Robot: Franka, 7 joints.
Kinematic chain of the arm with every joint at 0, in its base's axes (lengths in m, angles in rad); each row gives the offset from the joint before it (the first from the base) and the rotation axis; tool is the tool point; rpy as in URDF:
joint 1: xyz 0 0 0.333 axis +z
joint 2: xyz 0 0 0 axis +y
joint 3: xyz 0 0 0.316 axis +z
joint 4: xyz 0.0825 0 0 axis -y
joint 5: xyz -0.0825 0 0.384 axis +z
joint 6: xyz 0 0 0 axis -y
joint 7: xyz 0.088 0 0 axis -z
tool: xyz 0 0 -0.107 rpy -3.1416 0 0
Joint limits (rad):
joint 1: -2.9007..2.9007
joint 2: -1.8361..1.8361
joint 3: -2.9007..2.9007
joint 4: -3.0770..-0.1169
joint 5: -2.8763..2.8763
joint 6: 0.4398..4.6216
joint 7: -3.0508..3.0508
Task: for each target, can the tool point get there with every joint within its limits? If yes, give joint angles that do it. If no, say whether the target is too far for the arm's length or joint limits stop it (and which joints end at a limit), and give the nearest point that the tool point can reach.
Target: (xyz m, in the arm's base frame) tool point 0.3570 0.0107 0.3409
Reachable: yes | joints 1.7566 -0.4505 -1.3184 -2.5461 -1.2975 0.8144 1.9321
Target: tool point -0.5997 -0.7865 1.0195
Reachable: no: too far | nearest point -0.4273 -0.5604 0.8222 | short by 0.346 m
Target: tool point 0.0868 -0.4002 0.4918
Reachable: yes | joints 2.2432 0.0623 2.4134 -2.1057 0.9930 0.7557 -1.9534
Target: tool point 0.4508 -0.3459 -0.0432
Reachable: yes | joints 0.2882 1.4951 -0.8881 -1.7436 -1.7261 2.6040 -1.1135
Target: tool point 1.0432 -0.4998 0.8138
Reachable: no: too far | nearest point 0.7144 -0.3423 0.6623 | short by 0.395 m
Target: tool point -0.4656 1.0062 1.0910
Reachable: no: too far | nearest point -0.2974 0.6427 0.8172 | short by 0.485 m
